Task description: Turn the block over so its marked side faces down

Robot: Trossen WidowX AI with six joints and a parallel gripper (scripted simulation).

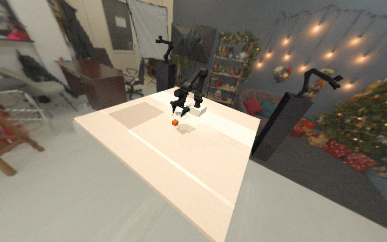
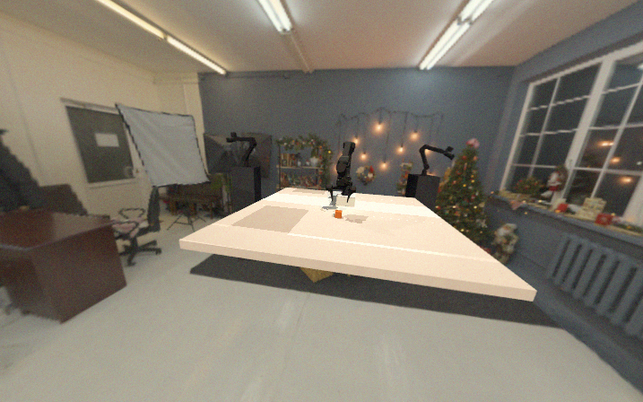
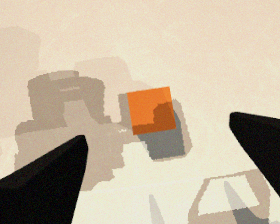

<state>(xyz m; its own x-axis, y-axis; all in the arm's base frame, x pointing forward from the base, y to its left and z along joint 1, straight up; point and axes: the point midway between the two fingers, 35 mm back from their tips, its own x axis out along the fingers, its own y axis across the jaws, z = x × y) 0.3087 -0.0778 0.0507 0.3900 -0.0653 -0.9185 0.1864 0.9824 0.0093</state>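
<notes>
Right now my gripper tip is 70 mm above the orange block.
</notes>
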